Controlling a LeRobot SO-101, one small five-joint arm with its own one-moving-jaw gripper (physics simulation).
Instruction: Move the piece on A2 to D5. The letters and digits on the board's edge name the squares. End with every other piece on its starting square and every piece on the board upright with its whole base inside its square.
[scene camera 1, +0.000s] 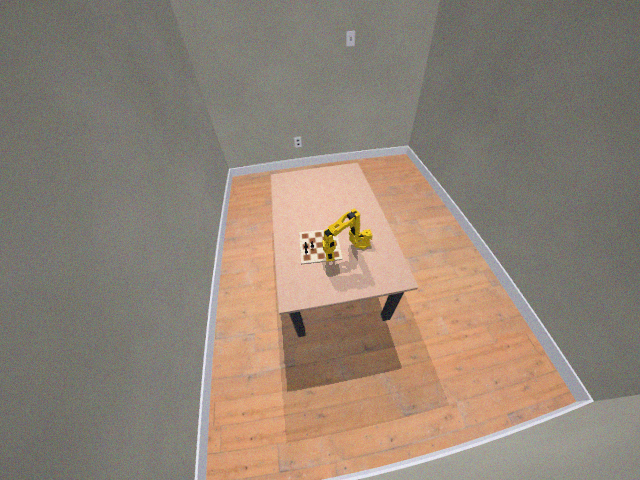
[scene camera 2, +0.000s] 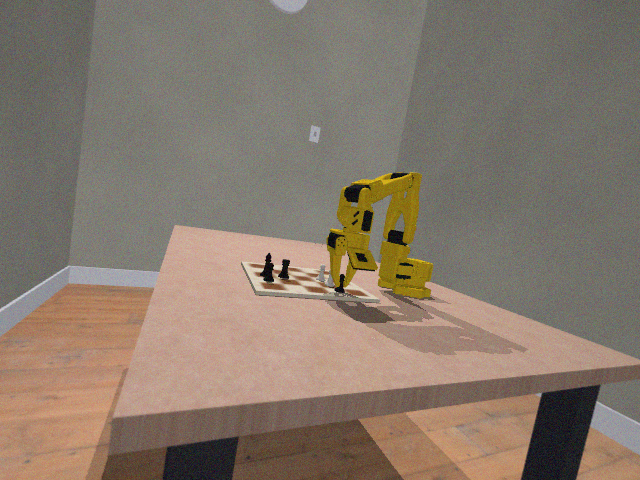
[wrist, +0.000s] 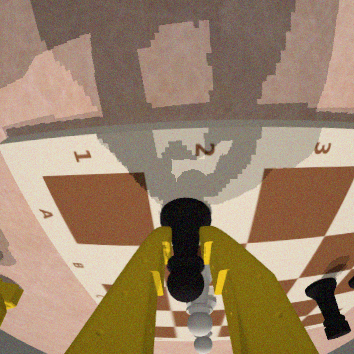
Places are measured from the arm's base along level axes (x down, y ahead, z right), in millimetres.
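Where they show: end effector, tool point: (scene camera 2: 343, 284) (wrist: 170, 240); arm's base, origin of the base link: (scene camera 1: 357, 242) (scene camera 2: 395, 290).
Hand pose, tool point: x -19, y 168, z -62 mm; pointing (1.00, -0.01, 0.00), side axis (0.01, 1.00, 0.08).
Each offset is from my tool point to the top centre of the thing. Level surfaces: height alone.
The black pawn @(dx -18, dy +4, dz +3 mm) (scene camera 2: 340, 284) (wrist: 185, 220) stands upright on A2, its base within the light square in the wrist view. My gripper (scene camera 1: 329, 257) (scene camera 2: 341, 282) (wrist: 185, 240) is low at the near edge of the board (scene camera 2: 317, 295) (wrist: 27, 157), with its two jaws against the pawn's left and right sides. It is shut on the pawn. D5 cannot be made out clearly in the wrist view. In scene camera 1 the arm hides part of the board (scene camera 1: 312, 261).
White pieces (scene camera 2: 321, 273) (wrist: 200, 323) stand behind the pawn in its column. A black rook @(dx -20, dy +86, dz +81 mm) (scene camera 2: 284, 269), a tall black piece @(dx -30, dy +120, dz +82 mm) (scene camera 2: 267, 262) and another black piece @(dx -18, dy +124, dz +47 mm) (scene camera 2: 268, 274) stand at the board's far-number side. The table @(dx +19 mm) (scene camera 1: 320, 196) (scene camera 2: 258, 356) extends around the board.
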